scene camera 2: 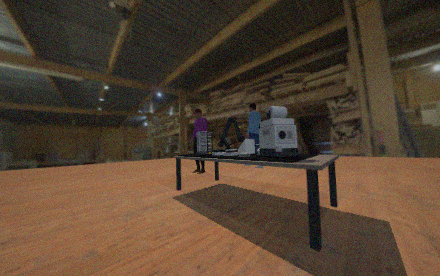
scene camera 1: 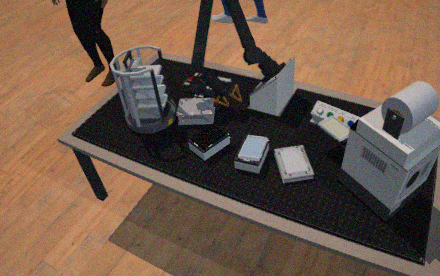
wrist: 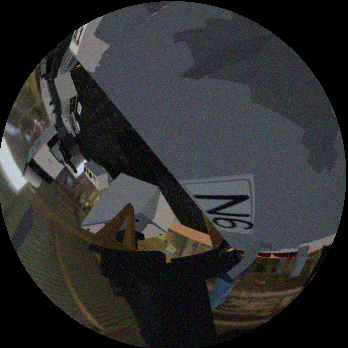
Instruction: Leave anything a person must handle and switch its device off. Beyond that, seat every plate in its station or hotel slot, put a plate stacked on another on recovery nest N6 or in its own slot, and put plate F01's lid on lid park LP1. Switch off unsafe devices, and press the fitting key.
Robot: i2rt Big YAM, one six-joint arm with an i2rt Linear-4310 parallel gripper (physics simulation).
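Frame: origin at the arm's base, x ahead, y up, z right, level; centimetres.
Where they show: gripper, fingertip midpoint: (scene camera 1: 235, 103) (wrist: 163, 199); arm's base, origin of the base link: (scene camera 2: 246, 143) (scene camera 1: 274, 74) (wrist: 121, 234).
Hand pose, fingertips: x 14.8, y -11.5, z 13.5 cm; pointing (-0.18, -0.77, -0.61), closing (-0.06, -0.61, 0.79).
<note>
Each offset is from my fingertips to the top centre of the thing. "spot": to the spot under its first point.
My gripper (scene camera 1: 229, 97) (wrist: 162, 199) has orange triangular fingers. It is open and empty, low over the mat at the back, just right of the grey recovery nest N6 {dx +12.8, dy +4.6, dz +13.5 cm} (scene camera 1: 195, 110) (wrist: 194, 113). The nest fills the wrist view and bears no plate. A black plate {dx +27.5, dy +4.0, dz -3.0 cm} (scene camera 1: 208, 137) sits on a white station in the middle. A clear plate {dx +25.8, dy +4.8, dz -22.8 cm} (scene camera 1: 254, 148) sits on the station to its right. A white lidded plate {dx +22.1, dy +0.5, dz -38.7 cm} (scene camera 1: 293, 161) lies further right. The white plate hotel {dx +22.8, dy +31.7, dz +33.1 cm} (scene camera 1: 140, 90) (scene camera 2: 203, 141) stands at the left. A key panel {dx -9.0, dy +5.4, dz -46.7 cm} (scene camera 1: 321, 110) with coloured buttons stands at the right.
A white wedge-shaped device (scene camera 1: 273, 93) stands right of the arm. A switch box with a red button {spot: dx -5.7, dy +1.8, dz +28.7 cm} (scene camera 1: 191, 80) is behind the gripper. A pale plate {dx +6.2, dy +9.6, dz -50.0 cm} (scene camera 1: 335, 128) lies before the key panel. People stand beyond the table.
</note>
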